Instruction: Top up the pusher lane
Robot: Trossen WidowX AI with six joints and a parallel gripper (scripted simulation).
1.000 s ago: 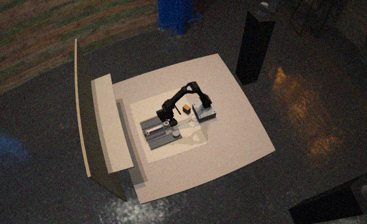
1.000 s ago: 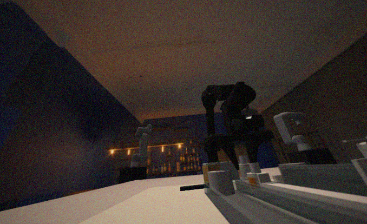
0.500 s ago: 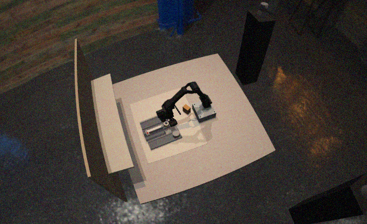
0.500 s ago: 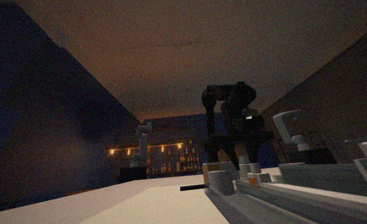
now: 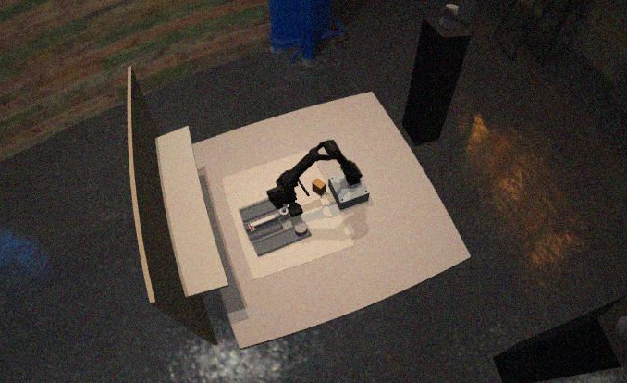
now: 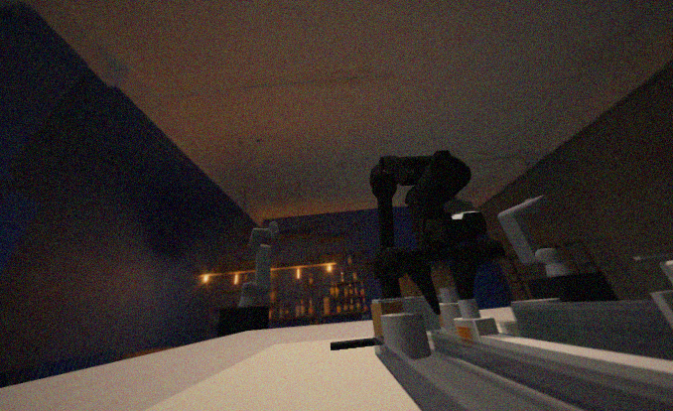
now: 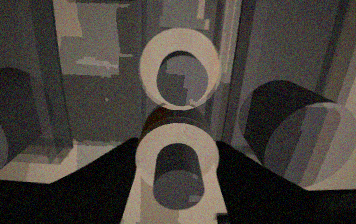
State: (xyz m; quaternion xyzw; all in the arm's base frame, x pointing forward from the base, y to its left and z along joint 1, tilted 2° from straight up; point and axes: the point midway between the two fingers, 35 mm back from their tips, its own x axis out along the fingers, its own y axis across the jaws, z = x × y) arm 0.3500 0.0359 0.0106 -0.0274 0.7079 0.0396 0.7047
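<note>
My gripper tip is now 14 cm short of the grey lane unit, 4 cm to the right of it and 3 cm above it. Also, from my gripper tip: red mark (23 cm ahead, 6 cm to the left, 2 cm above); then thin black stick (13 cm to the right, 10 cm behind, 4 cm below).
</note>
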